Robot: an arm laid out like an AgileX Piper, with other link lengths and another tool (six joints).
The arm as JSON. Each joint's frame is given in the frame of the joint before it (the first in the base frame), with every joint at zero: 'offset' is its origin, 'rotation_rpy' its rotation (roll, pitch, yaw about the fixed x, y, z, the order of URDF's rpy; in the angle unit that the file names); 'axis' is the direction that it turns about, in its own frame. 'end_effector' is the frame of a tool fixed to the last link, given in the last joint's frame.
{
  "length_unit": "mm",
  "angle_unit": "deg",
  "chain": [
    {
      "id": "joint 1",
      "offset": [
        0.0,
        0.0,
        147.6
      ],
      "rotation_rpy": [
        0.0,
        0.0,
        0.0
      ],
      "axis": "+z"
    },
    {
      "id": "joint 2",
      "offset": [
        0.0,
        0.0,
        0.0
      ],
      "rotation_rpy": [
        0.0,
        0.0,
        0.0
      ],
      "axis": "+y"
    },
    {
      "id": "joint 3",
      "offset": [
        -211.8,
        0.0,
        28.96
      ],
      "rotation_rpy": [
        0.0,
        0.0,
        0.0
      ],
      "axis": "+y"
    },
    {
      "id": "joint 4",
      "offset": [
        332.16,
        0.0,
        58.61
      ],
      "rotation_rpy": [
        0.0,
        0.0,
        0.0
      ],
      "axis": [
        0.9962,
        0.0,
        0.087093
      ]
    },
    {
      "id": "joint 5",
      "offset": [
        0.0,
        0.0,
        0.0
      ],
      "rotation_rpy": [
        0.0,
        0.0,
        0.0
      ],
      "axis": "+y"
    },
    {
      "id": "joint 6",
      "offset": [
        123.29,
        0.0,
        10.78
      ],
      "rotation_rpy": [
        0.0,
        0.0,
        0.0
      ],
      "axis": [
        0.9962,
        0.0,
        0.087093
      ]
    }
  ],
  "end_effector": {
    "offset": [
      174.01,
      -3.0,
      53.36
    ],
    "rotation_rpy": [
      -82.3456,
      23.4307,
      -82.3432
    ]
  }
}
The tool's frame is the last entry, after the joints.
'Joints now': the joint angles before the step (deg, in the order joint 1, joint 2, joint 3, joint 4, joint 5, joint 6). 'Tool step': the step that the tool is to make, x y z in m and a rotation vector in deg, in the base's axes. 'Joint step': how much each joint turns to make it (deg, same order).
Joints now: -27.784, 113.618, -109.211, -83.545, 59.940, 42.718
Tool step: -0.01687, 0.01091, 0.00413, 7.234, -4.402, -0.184
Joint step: -0.001, -4.555, -0.778, 10.987, 1.643, -5.221
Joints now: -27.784, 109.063, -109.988, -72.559, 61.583, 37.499
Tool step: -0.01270, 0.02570, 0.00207, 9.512, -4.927, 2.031
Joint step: 0.000, -6.480, -0.104, 14.080, 2.487, -6.917
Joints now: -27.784, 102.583, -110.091, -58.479, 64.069, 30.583
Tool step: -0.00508, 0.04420, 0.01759, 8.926, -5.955, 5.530
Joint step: 0.000, -8.311, 0.083, 14.998, 2.717, -7.600
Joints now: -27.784, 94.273, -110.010, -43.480, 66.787, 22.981
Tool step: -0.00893, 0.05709, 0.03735, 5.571, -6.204, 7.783
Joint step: 0.000, -10.200, 1.323, 13.046, 2.525, -7.056
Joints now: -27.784, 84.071, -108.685, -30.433, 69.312, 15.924
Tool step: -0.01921, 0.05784, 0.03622, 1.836, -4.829, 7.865
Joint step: 0.000, -11.524, 4.372, 9.603, 1.425, -5.988
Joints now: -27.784, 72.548, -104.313, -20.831, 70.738, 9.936
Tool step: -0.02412, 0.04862, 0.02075, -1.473, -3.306, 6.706
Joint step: 0.002, -12.620, 8.571, 6.179, -1.135, -5.278
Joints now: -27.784, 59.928, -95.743, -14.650, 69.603, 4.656
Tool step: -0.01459, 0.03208, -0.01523, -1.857, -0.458, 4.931
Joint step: 0.003, -11.630, 12.264, 3.775, -2.892, -4.459
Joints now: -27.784, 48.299, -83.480, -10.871, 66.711, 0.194
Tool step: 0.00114, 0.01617, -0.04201, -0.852, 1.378, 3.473
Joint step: 0.000, -8.711, 13.106, 2.435, -4.125, -3.261
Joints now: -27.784, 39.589, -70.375, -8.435, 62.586, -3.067
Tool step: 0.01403, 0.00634, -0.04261, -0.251, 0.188, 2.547
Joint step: -0.003, -5.299, 11.422, 2.012, -6.321, -1.752
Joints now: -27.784, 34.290, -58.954, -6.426, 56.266, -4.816
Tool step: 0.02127, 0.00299, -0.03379, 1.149, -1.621, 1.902
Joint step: -0.002, -1.869, 8.333, 2.637, -7.413, -0.325
